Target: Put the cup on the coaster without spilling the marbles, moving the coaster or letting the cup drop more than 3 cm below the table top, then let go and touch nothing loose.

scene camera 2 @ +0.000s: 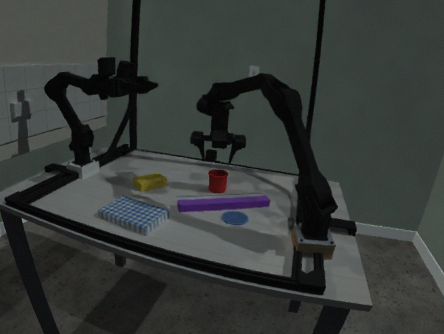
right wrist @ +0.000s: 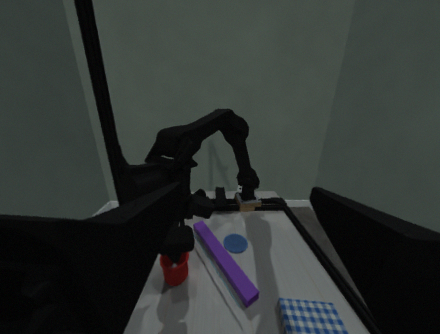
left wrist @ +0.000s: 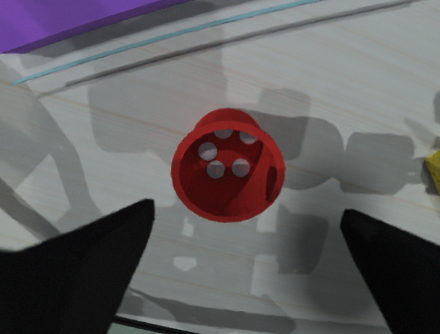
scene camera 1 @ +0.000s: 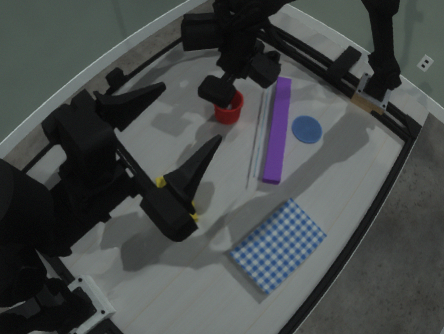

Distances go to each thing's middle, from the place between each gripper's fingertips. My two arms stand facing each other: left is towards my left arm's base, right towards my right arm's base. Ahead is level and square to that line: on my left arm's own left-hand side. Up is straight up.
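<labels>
You'd find my left gripper 8 cm above the red cup (left wrist: 230, 198), 1 cm past the red cup and 1 cm to the right of it. The purple bar (scene camera 2: 243, 200) is 10 cm below my left hand, 9 cm ahead of it and 8 cm to the left of it.
My right hand is 34 cm above the red cup, and it's 16 cm past the red cup and 19 cm to the right of it. From that same right hand, the purple bar is 36 cm below, 7 cm behind and 26 cm to the left.
</labels>
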